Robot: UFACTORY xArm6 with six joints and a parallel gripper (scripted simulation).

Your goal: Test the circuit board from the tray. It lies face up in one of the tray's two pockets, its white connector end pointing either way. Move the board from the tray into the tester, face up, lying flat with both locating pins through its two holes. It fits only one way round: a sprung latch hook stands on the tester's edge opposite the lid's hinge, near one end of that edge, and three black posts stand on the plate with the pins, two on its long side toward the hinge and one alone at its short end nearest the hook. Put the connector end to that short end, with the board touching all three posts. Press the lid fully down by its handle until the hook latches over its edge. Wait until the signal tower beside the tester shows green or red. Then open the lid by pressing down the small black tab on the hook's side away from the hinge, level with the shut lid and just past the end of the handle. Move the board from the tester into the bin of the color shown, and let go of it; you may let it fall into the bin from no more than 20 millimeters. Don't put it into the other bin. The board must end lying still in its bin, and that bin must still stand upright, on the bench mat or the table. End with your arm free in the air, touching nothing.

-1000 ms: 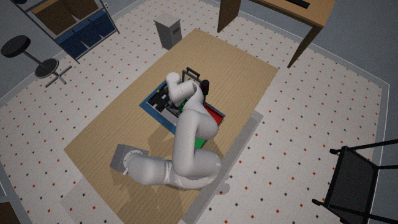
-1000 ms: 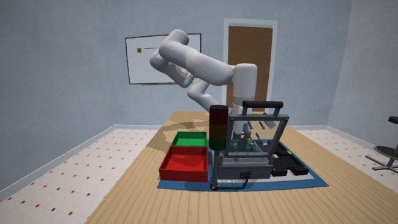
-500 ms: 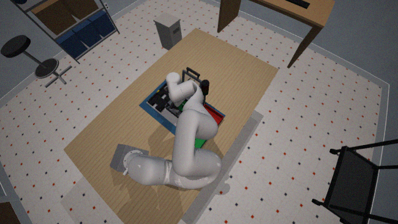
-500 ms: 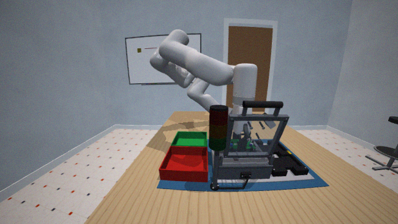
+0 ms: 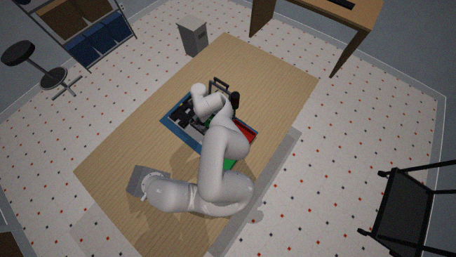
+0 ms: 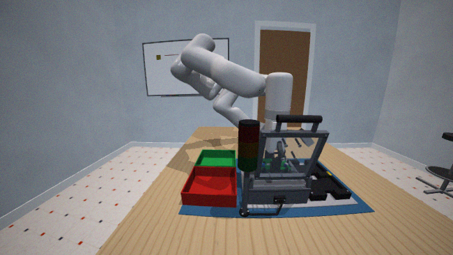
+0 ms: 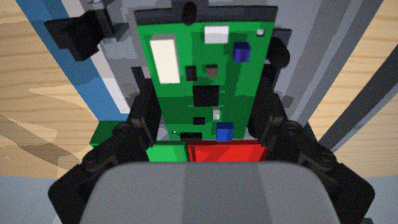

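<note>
Right now my hand is right at the green circuit board. From my hand the other things lie so: clear lid (12 cm ahead, 10 cm above, 3 cm to the right); then black latch hook (7 cm to the left, 5 cm behind); then plate (1 cm below, 1 cm ahead).
</note>
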